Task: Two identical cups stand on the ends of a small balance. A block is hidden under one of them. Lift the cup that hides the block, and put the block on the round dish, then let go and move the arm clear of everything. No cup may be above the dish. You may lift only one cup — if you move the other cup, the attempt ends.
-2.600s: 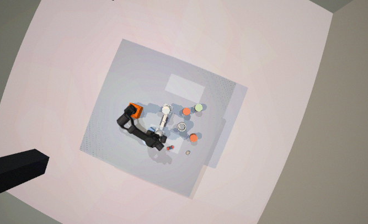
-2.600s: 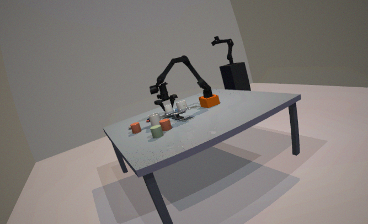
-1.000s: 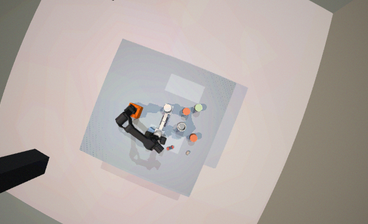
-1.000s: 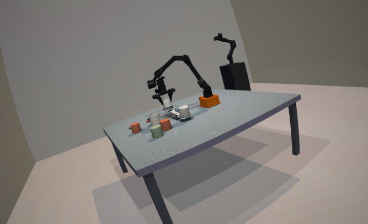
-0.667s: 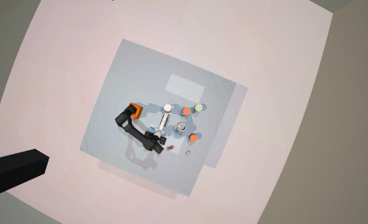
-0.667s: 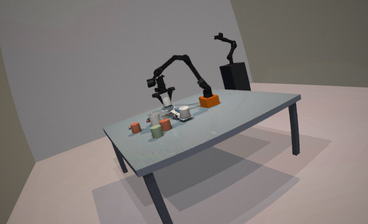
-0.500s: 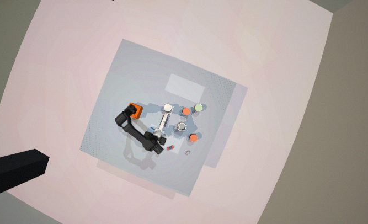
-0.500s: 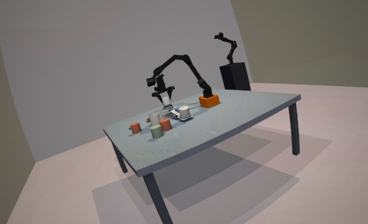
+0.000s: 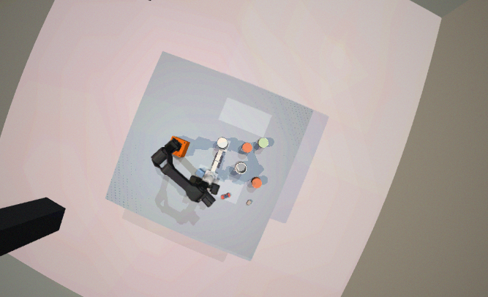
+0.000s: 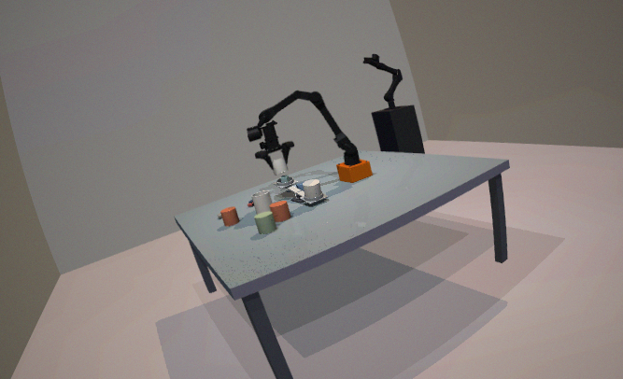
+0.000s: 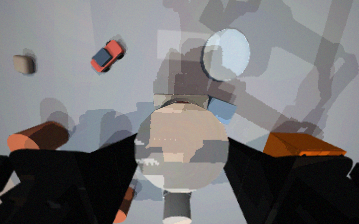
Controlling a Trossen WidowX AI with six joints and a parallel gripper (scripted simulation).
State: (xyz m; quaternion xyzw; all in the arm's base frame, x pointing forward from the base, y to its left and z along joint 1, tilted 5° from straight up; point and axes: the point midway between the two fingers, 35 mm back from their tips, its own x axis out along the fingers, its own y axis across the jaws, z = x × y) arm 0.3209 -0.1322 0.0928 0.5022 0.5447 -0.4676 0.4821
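Now: gripper tip 1 cm to the right of the green block and 6 cm above it. Round my gripper tip: balance beam 1 cm behind, 14 cm to the left, 11 cm below; then cup 2 cm to the right; then blue block 9 cm behind, 13 cm below.
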